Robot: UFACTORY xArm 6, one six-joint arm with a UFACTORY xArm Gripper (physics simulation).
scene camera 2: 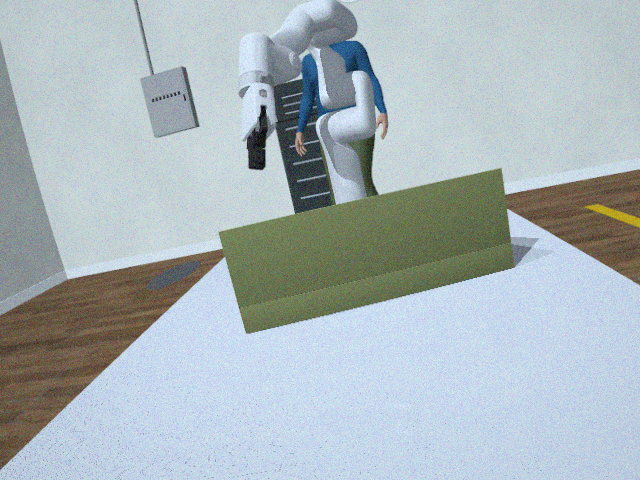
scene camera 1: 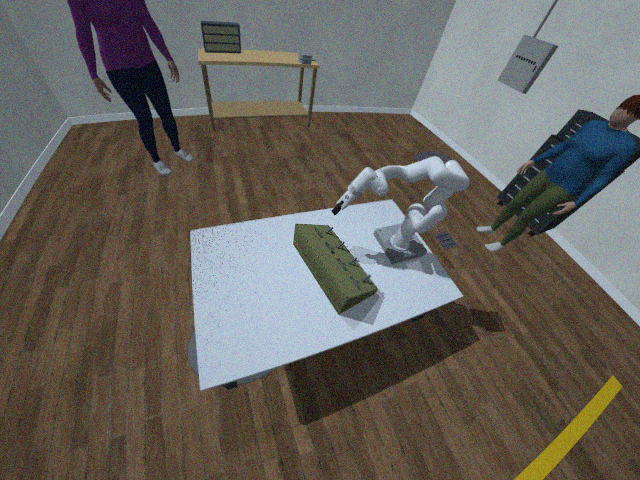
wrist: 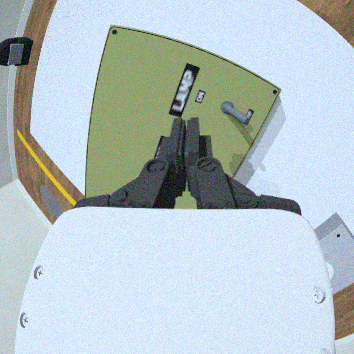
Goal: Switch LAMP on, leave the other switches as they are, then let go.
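Note:
The olive switch box stands on the white table. In the wrist view the LAMP label and a small ON label lie left of the grey LAMP lever. The lever's tip points right, away from ON, over another small label it partly covers. In scene camera 1, the LAMP lever is at the box's far end. My gripper is shut and empty, above that end of the box, apart from the lever. The fingers hide part of the panel.
Other levers stand in a row along the box. The white table bears the box and the arm's base. A person in blue stands beyond the base, another in purple farther back.

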